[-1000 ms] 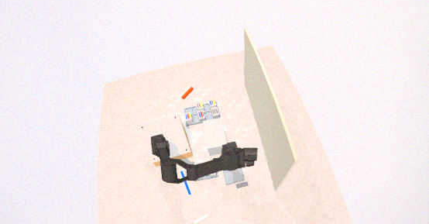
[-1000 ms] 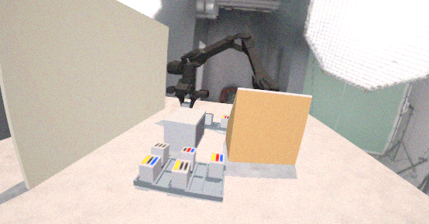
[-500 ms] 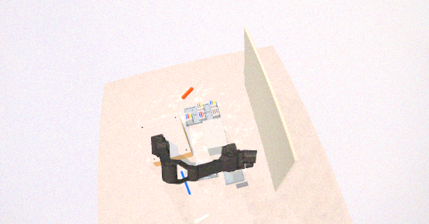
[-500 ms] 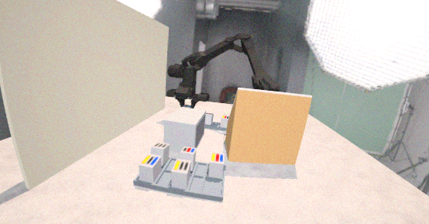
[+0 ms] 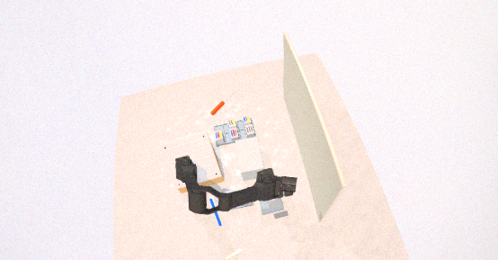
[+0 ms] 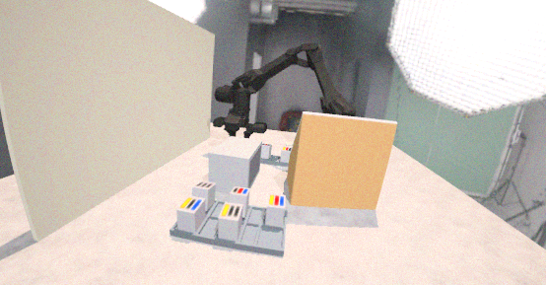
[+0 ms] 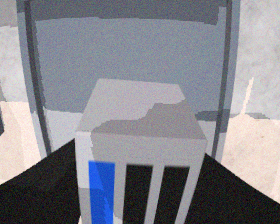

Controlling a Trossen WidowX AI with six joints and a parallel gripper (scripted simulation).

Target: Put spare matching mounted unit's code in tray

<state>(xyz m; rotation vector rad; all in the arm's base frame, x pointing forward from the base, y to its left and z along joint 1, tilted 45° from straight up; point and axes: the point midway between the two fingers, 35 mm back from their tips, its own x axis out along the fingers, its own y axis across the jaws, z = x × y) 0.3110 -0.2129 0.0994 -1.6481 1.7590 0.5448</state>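
The grey tray is 2 cm below my gripper tip. Round my gripper tip: grey mounted unit (21 cm to the left, 3 cm behind, 2 cm above); then blue pen (25 cm behind, 2 cm to the left, 2 cm below); then tall beige panel (21 cm ahead, 20 cm above, 17 cm to the left).
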